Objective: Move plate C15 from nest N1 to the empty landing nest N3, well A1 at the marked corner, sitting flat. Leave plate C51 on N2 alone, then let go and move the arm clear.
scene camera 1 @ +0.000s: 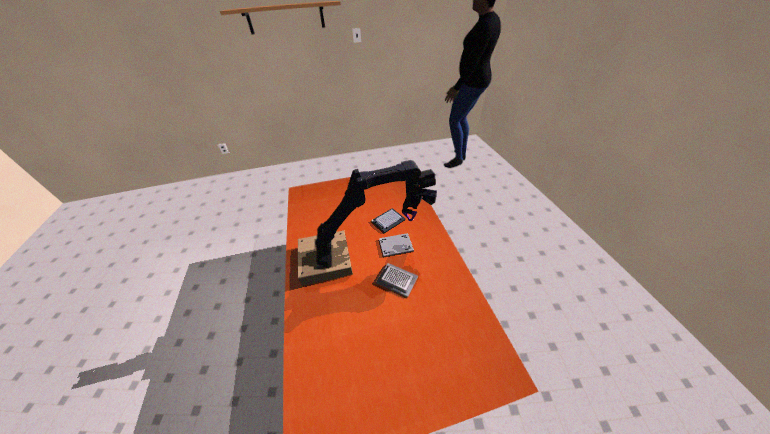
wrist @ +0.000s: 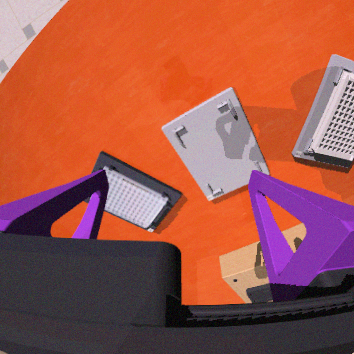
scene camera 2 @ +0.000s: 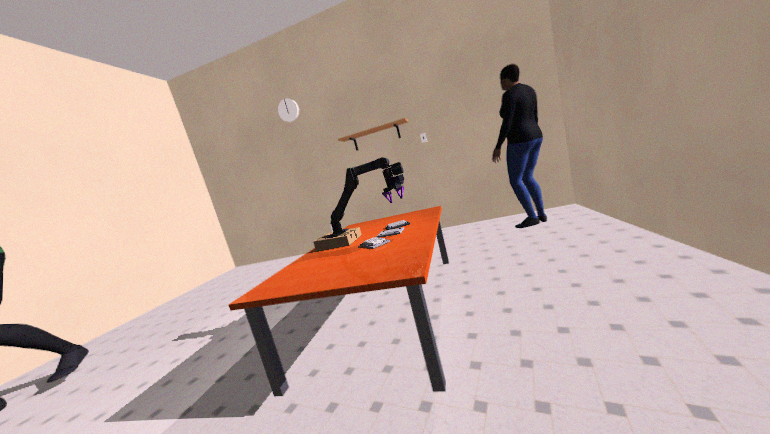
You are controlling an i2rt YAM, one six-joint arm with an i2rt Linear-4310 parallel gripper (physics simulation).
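My gripper [scene camera 1: 409, 215] [scene camera 2: 396, 199] [wrist: 178, 177] is open and empty, with purple fingers high above the table. A pale plate [scene camera 1: 388, 219] [wrist: 134, 198] sits on a dark nest [scene camera 1: 381, 229] [wrist: 102, 158] at the table's far end; the left finger partly overlaps it in the wrist view. The empty light-grey nest N3 [scene camera 1: 395, 245] [wrist: 207, 150], with corner clips, lies in the middle. A white plate with dark wells [scene camera 1: 397, 277] [wrist: 340, 120] sits on another grey nest [scene camera 1: 405, 291] [wrist: 311, 120], cut off at the wrist view's right edge. Plate labels and the A1 corner mark are not readable.
The orange table [scene camera 1: 350, 350] [scene camera 2: 323, 280] [wrist: 75, 100] carries the nests and the arm's wooden base block [scene camera 1: 307, 245] [scene camera 2: 326, 243] [wrist: 239, 259]. A person in black [scene camera 1: 477, 48] [scene camera 2: 521, 113] stands beyond the table. Another person's leg [scene camera 2: 32, 334] shows at the left. A wall shelf [scene camera 1: 280, 8] [scene camera 2: 373, 129] hangs behind.
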